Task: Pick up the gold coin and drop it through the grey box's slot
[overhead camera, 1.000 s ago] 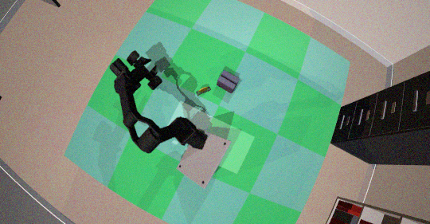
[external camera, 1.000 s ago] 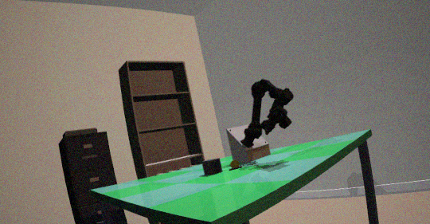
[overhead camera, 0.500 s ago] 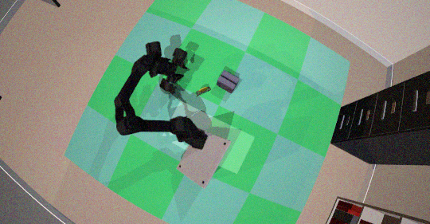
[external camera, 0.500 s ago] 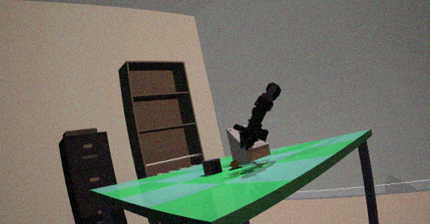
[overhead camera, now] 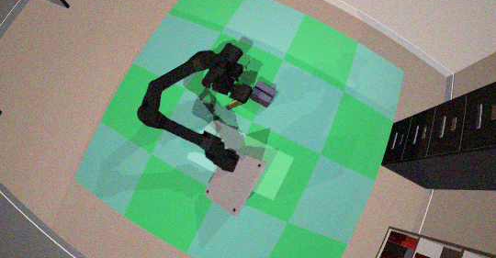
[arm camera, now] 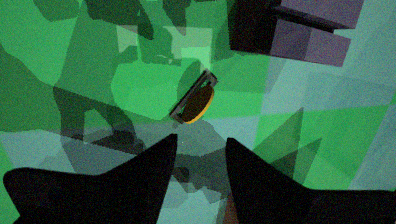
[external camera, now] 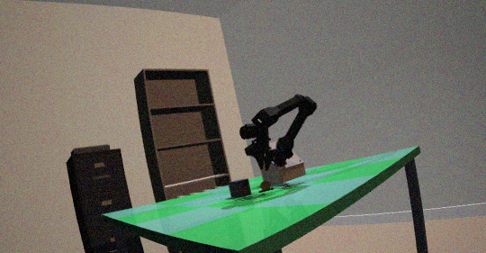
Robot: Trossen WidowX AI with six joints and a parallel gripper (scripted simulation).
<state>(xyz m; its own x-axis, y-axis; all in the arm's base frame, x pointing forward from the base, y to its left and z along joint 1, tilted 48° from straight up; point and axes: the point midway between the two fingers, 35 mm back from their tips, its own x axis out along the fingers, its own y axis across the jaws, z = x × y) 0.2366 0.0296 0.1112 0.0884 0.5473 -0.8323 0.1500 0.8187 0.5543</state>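
The gold coin is 7 cm below my gripper tip and 1 cm to the right of it.
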